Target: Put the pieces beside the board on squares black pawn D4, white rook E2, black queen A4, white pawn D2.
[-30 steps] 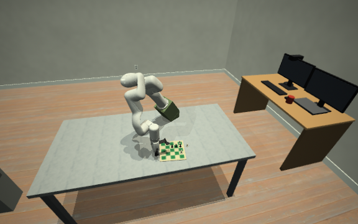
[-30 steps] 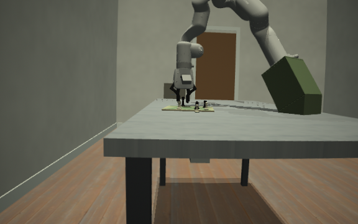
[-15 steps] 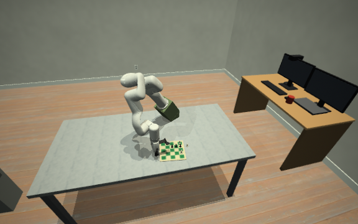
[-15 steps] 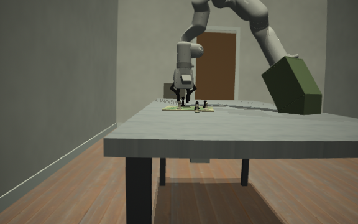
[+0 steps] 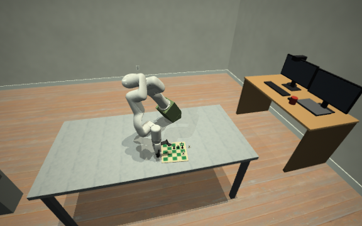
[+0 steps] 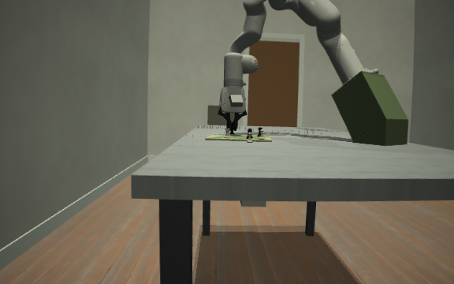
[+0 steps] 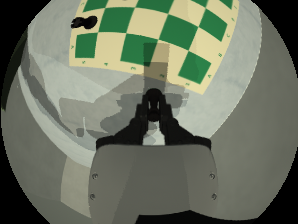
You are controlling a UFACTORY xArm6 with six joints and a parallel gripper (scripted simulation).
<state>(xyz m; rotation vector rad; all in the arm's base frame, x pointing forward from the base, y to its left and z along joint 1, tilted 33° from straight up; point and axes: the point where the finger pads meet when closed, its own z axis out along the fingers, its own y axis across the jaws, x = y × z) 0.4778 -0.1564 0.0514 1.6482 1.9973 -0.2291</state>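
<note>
The chessboard lies 10 mm behind my hand, 140 mm to the left of it and 40 mm below it. The rest, counted from my hand: black queen: 10 mm below; white rook: 40 mm ahead, 210 mm to the left, 20 mm below.
</note>
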